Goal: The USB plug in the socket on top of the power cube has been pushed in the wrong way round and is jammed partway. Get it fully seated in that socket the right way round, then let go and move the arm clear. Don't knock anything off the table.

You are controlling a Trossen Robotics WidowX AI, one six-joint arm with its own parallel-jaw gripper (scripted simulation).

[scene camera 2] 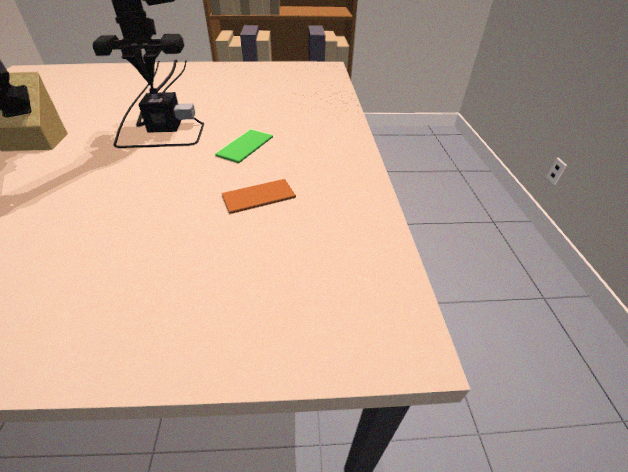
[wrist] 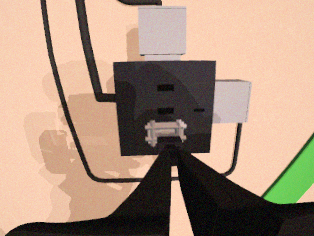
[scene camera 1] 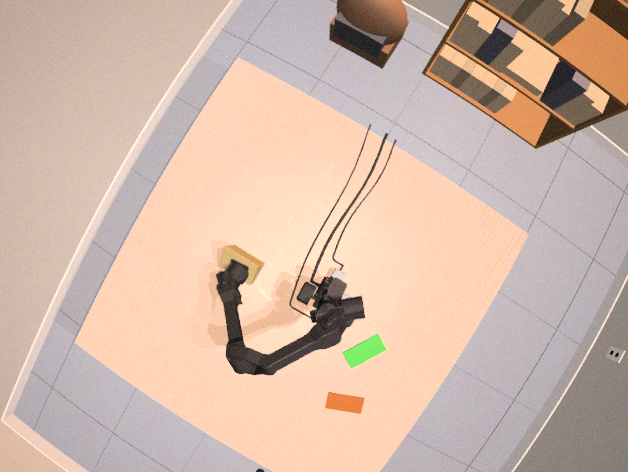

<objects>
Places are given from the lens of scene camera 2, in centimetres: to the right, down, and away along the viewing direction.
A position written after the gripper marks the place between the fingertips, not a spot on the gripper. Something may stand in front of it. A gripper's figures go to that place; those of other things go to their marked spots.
gripper (scene camera 2: pixel 150 82): -40, -38, 82
orange card (scene camera 2: pixel 246 198): -13, -7, 67
</objects>
